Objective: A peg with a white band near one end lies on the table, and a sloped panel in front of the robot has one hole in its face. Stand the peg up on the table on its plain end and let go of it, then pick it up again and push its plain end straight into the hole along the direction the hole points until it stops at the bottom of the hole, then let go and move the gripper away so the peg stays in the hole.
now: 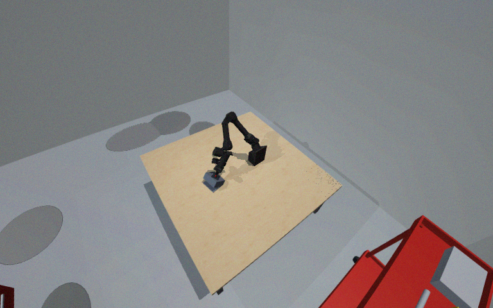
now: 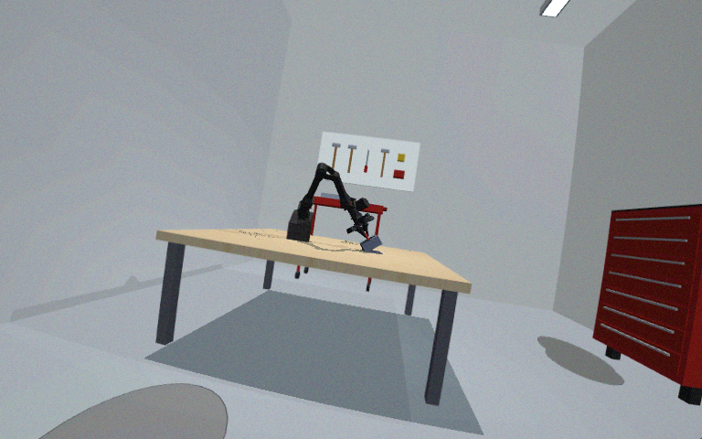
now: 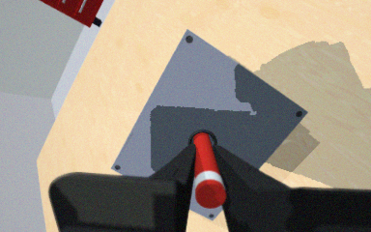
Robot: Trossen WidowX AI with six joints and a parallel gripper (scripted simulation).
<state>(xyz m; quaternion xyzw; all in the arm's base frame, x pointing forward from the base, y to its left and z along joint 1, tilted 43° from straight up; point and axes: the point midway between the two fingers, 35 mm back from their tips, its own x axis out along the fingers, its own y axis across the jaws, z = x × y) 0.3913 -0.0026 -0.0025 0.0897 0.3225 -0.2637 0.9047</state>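
Right now my gripper tip is 10 mm below the red peg and 10 mm past it. From my gripper tip the other things lie so: grey sloped panel: 40 mm below, 20 mm ahead, 10 mm to the left.
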